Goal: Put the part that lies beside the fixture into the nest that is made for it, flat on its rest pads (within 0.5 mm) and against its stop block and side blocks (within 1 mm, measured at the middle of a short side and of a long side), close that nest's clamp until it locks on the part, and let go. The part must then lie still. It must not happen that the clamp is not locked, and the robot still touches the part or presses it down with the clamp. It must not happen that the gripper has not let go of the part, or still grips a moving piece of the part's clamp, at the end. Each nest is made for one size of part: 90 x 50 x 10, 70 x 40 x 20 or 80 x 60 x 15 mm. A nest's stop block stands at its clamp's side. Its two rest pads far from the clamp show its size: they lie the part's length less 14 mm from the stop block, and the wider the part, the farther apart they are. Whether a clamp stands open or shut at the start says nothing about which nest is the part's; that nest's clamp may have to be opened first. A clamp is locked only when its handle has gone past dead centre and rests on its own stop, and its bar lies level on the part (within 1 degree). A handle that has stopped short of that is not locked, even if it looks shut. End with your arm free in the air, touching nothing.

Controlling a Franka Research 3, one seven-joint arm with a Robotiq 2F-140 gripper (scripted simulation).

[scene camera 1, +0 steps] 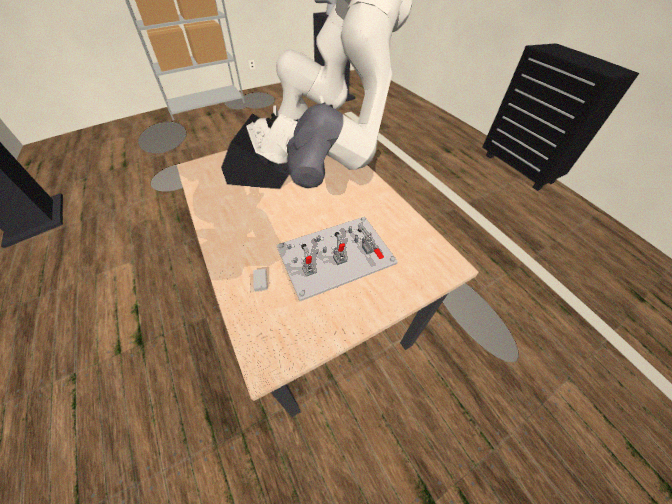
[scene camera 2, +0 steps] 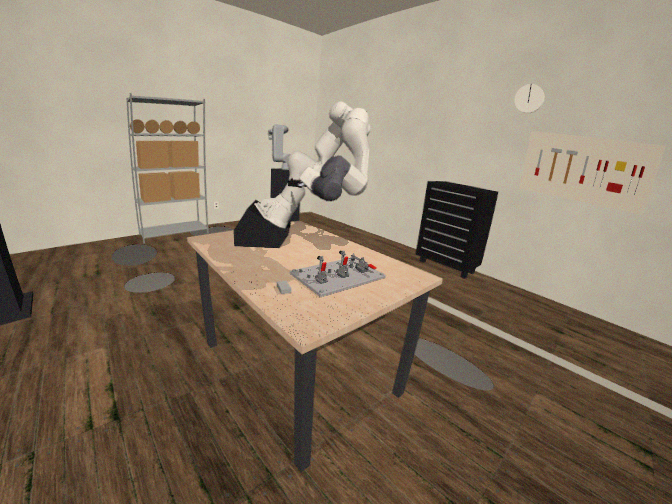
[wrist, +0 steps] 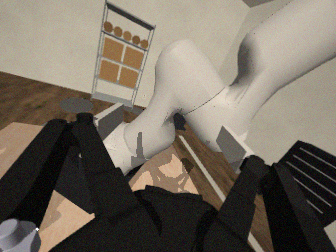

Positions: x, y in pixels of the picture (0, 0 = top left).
Scene:
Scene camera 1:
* plate: 329, 275
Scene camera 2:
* plate: 335, 283
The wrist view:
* my gripper: 172, 123

